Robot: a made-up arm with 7 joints.
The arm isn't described. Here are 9 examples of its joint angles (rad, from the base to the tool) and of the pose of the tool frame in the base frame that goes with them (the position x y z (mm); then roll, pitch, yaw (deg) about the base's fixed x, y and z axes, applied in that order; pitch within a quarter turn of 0, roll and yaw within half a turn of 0).
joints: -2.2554 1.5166 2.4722 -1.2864 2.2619 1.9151 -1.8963
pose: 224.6 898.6 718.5 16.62 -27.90 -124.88
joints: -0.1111 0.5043 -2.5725 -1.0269 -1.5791 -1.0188 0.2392
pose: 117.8 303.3 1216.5 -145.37 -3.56 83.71
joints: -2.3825 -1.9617 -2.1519 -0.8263 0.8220 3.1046 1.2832
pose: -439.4 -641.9 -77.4 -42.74 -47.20 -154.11
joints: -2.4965 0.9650 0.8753 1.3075 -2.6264 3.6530 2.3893
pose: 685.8 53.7 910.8 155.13 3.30 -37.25
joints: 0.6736 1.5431 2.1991 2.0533 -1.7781 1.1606 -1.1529
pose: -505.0 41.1 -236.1 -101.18 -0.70 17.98
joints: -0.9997 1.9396 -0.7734 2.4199 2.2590 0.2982 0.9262
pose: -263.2 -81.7 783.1 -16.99 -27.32 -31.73
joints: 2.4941 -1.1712 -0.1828 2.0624 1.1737 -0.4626 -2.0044
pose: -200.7 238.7 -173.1 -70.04 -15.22 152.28
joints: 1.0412 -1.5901 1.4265 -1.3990 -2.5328 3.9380 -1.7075
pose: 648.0 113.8 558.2 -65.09 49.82 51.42
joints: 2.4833 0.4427 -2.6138 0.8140 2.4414 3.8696 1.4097
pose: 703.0 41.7 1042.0 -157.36 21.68 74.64
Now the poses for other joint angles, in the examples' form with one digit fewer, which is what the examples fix.
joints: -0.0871 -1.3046 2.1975 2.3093 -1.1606 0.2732 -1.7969
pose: 81 463 823 153.2 18.7 -124.4
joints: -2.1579 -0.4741 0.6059 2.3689 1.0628 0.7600 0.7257
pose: -82 -408 141 167.1 53.6 167.5
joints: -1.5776 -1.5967 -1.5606 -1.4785 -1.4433 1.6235 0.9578
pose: 518 -390 132 92.8 26.2 86.0
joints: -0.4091 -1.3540 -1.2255 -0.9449 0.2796 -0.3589 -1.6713
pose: 1031 -10 775 155.0 64.3 81.8
